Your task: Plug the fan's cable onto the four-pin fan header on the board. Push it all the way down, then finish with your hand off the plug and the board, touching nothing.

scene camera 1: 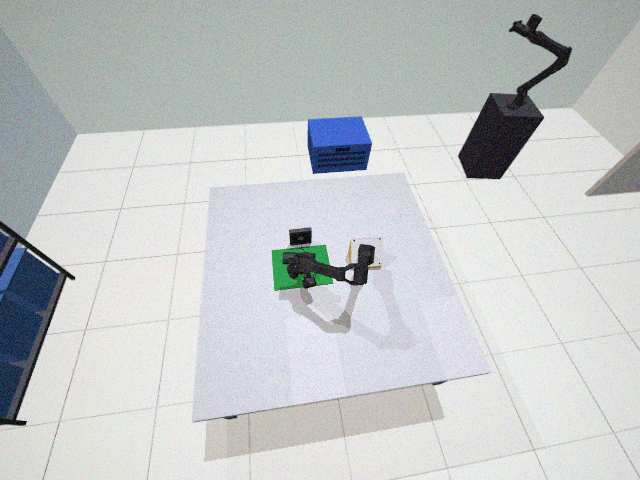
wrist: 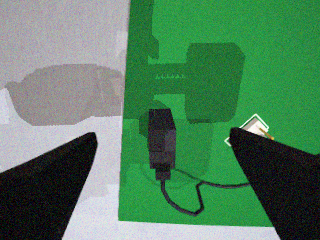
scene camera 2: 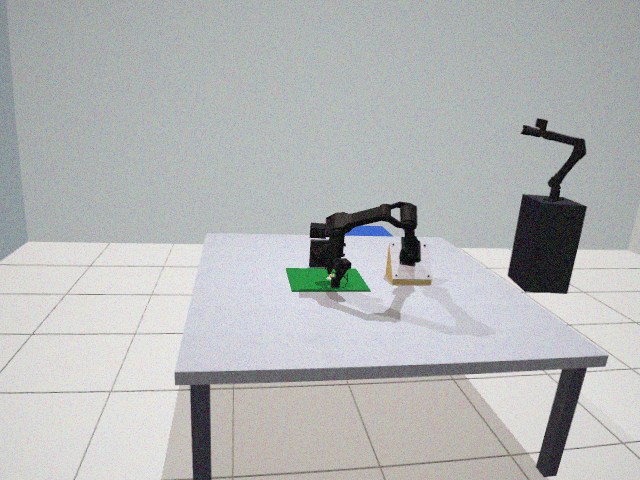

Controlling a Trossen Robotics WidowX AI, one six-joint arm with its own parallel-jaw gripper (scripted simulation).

Scene:
same spot on green board: (scene camera 1: 282, 280) = (scene camera 2: 302, 285)

